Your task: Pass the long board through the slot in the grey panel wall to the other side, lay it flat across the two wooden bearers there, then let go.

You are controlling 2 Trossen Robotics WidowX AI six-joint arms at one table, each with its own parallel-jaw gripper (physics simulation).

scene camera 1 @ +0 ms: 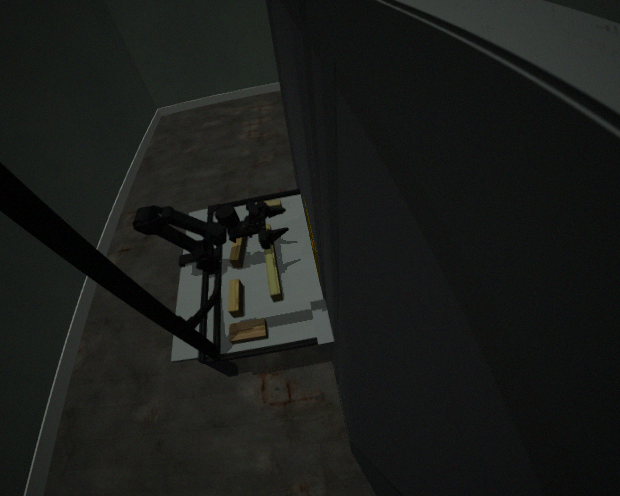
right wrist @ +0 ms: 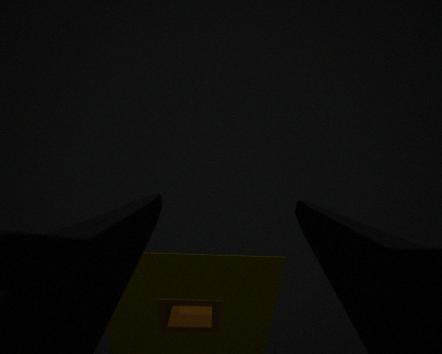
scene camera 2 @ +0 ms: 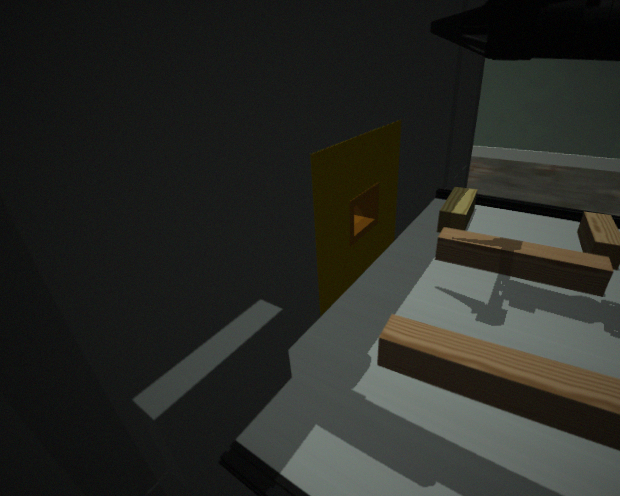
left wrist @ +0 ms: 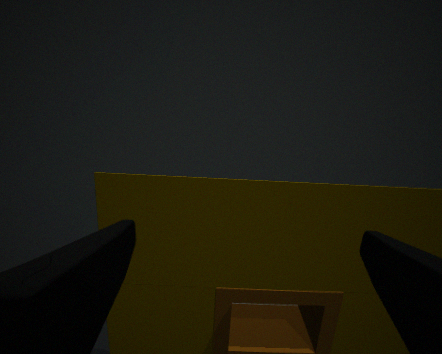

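Seen in the pictures: left gripper, fingertip midpoint: (scene camera 1: pixel 287 218) (left wrist: pixel 249 236); right gripper, fingertip midpoint: (right wrist: pixel 230 203) (scene camera 2: pixel 442 29); left arm's base, link origin: (scene camera 1: pixel 211 268).
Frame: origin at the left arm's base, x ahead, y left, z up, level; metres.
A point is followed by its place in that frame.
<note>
The long yellowish board (scene camera 1: pixel 273 276) {x 0.265, y -0.122, z 0.042 m} lies flat on the table in scene camera 1, roughly along the grey panel wall (scene camera 1: pixel 413 258) {x 0.433, y -0.599, z 0.810 m} (scene camera 2: pixel 155 155) {x 0.482, y -0.341, z 0.246 m} (left wrist: pixel 225 90) {x 0.433, y 0.010, z 0.261 m}. My left gripper (scene camera 1: pixel 285 219) {x 0.357, y -0.001, z 0.206 m} (left wrist: pixel 249 236) {x 0.357, y -0.001, z 0.206 m} is open and empty, above the board's far end, pointing at the wall. The slot (scene camera 2: pixel 364 214) {x 0.466, y -0.003, z 0.071 m} (left wrist: pixel 267 325) (right wrist: pixel 191 316) {x 0.469, y -0.037, z 0.066 m} has an orange lining and sits in a yellow patch. It shows low between the left fingers. Two wooden bearers (scene camera 2: pixel 522 258) {x 0.702, y 0.070, z 0.017 m} (scene camera 2: pixel 496 356) {x 0.701, y -0.168, z 0.025 m} lie side by side in scene camera 2. My right gripper (scene camera 2: pixel 436 26) {x 0.565, y 0.000, z 0.324 m} (right wrist: pixel 230 203) {x 0.565, y 0.000, z 0.324 m} is open and empty, high above the table, facing the wall.
Shorter wooden blocks (scene camera 1: pixel 235 297) {x 0.118, y -0.181, z 0.044 m} (scene camera 1: pixel 248 329) {x 0.154, y -0.301, z 0.019 m} (scene camera 1: pixel 238 253) {x 0.132, y 0.016, z 0.042 m} lie on the left arm's table. A short block (scene camera 1: pixel 273 203) {x 0.299, y 0.263, z 0.044 m} lies at its far edge. Other blocks (scene camera 2: pixel 457 206) {x 0.568, y 0.209, z 0.028 m} (scene camera 2: pixel 599 232) {x 0.806, y 0.211, z 0.025 m} lie behind the bearers. A dark frame post (scene camera 1: pixel 103 263) {x 0.038, y -0.354, z 0.565 m} crosses scene camera 1.
</note>
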